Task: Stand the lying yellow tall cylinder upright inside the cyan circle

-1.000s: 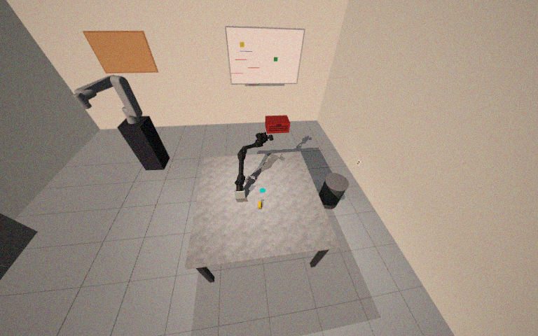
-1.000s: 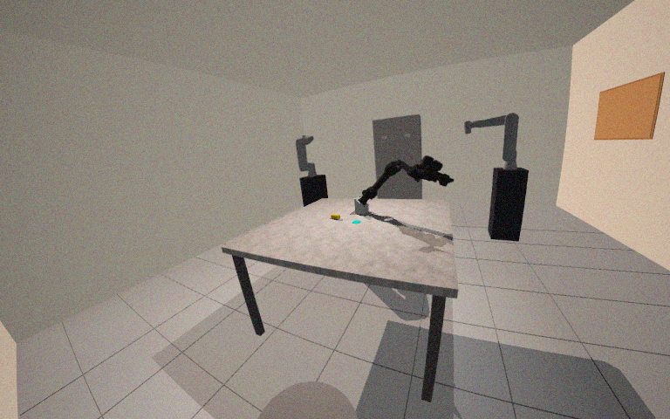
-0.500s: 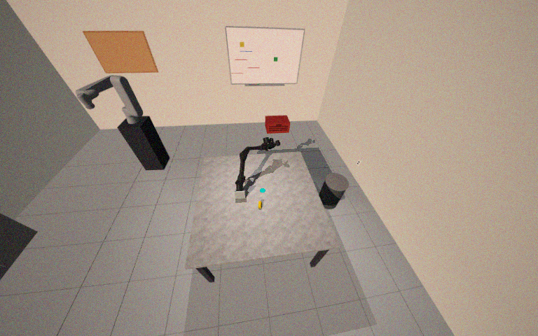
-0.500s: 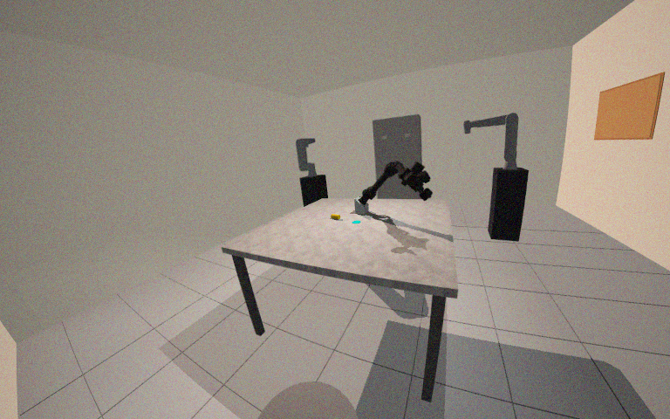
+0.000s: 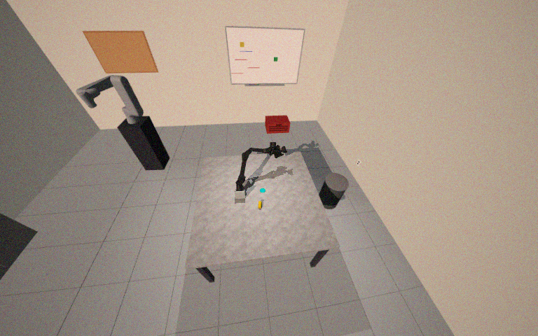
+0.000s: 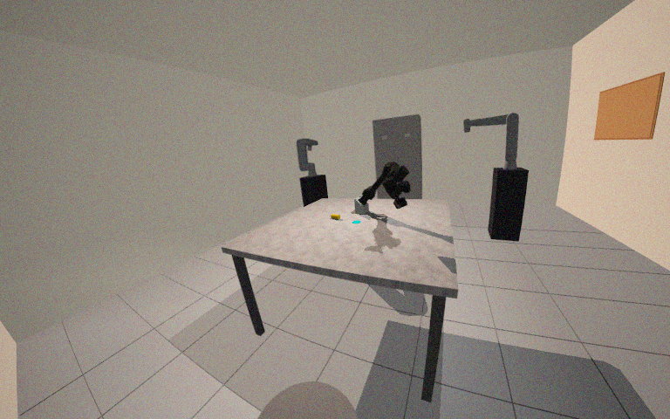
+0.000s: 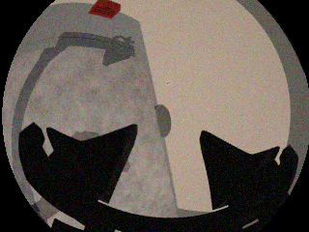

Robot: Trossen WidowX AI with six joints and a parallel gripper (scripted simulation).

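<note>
The yellow tall cylinder lies 550 mm to the right of my gripper tip, 320 mm behind it and 210 mm below it.
</note>
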